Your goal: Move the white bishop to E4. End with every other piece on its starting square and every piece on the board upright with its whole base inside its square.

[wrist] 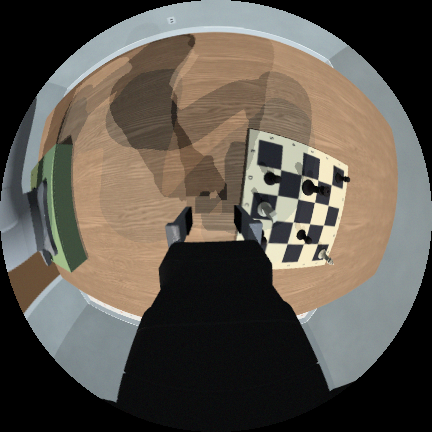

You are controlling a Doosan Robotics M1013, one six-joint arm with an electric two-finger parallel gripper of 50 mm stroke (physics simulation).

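Places are measured from the arm's base along level axes (x right, y ahead, z up), in centimetres.
Pixels of known places: gripper, fingertip midpoint: (212, 214); arm's base, origin of the base link: (41, 217).
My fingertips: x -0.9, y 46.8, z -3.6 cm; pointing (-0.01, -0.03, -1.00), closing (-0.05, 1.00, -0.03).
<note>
For each thing: its top centre in the pictures, then the offset to it from my fingertips.
- chessboard, middle of its top: (304, 211) dx +0.0, dy +14.8, dz -2.8 cm
- lower down, middle of its top: (310, 241) dx +3.9, dy +14.9, dz +0.4 cm
The chessboard (291, 161) lies right of centre on the table, with dark and cream squares and edge labels too small to read surely. A white piece (265, 209) stands near its left edge, and another white piece (325, 256) stands at the lower right corner. I cannot tell which one is the bishop. My gripper (212, 214) is open and empty. Its left finger is over the wood left of the board; its right finger overlaps the board's lower left part in view and hides squares there. The pieces that show look upright, slanted by the lens.
Black pieces stand on the board: one at the upper left (271, 178), a larger one near the middle (308, 187), one at the upper right (340, 177), one lower down (302, 234). Another is partly hidden by the right finger. A green block (72, 210) stands at the table's left.
</note>
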